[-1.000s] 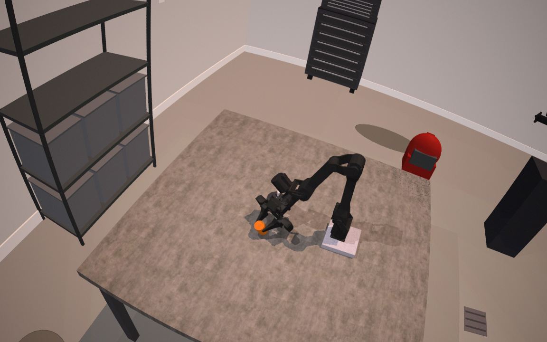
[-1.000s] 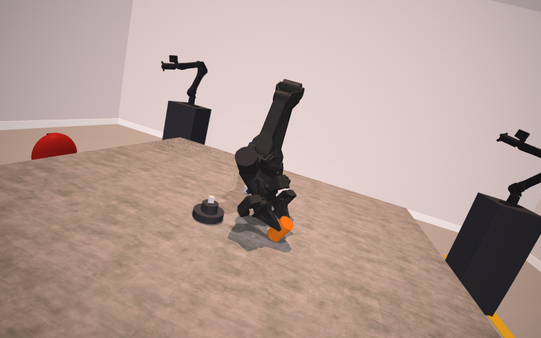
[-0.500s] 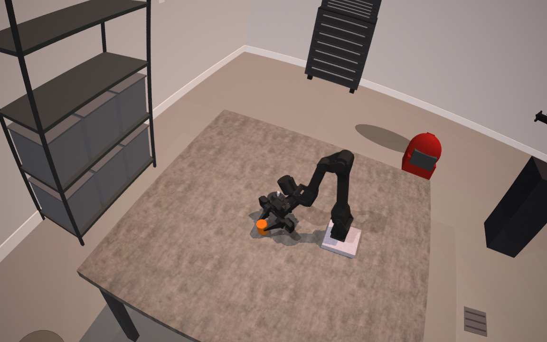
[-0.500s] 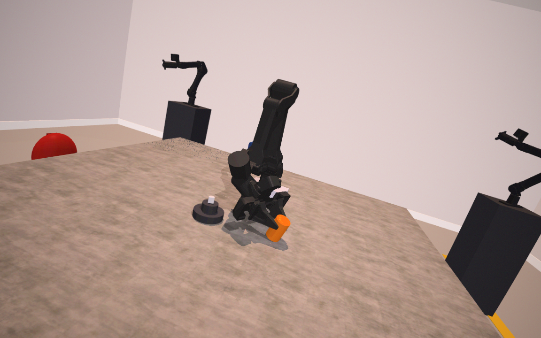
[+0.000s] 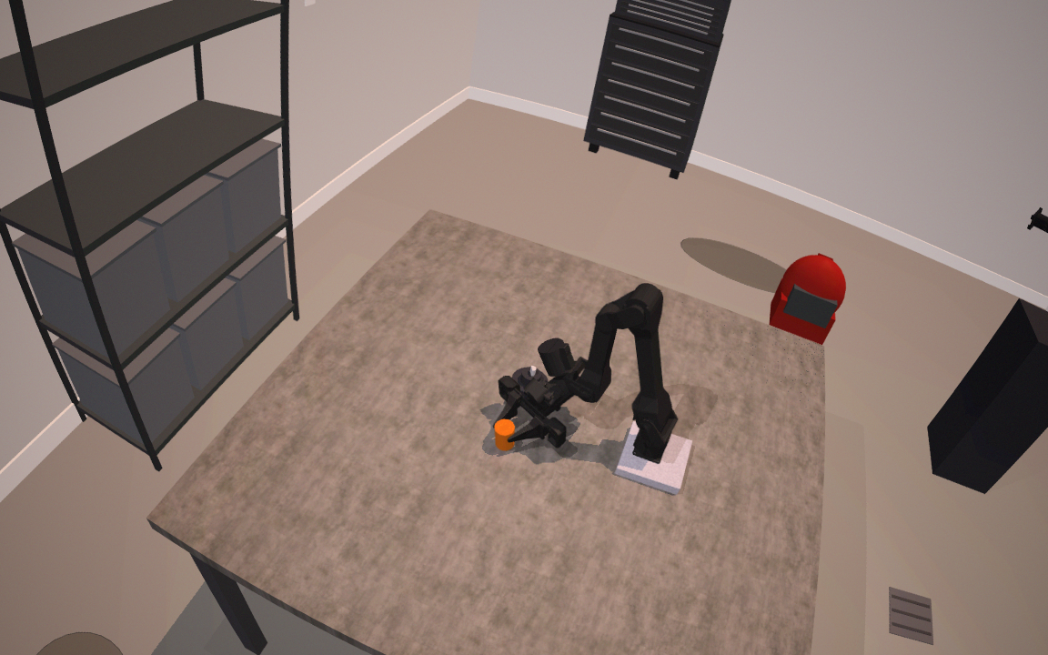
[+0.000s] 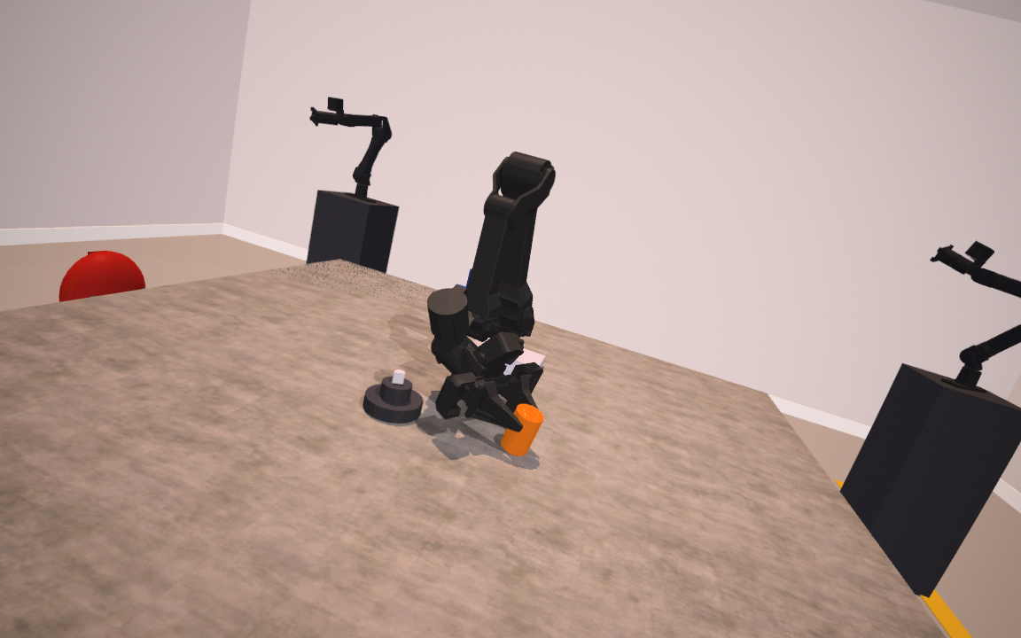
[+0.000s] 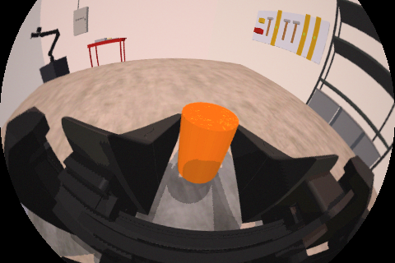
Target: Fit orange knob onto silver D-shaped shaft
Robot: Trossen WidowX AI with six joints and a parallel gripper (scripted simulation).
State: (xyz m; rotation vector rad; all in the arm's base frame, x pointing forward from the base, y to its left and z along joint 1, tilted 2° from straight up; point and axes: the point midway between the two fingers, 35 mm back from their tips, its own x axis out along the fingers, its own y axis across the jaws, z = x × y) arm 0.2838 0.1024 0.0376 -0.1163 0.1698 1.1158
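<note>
My gripper tip is now 1 cm to the left of the orange knob. Also, from my gripper tip: round pedestal 20 cm to the right, 2 cm below, 1 cm ahead.
</note>
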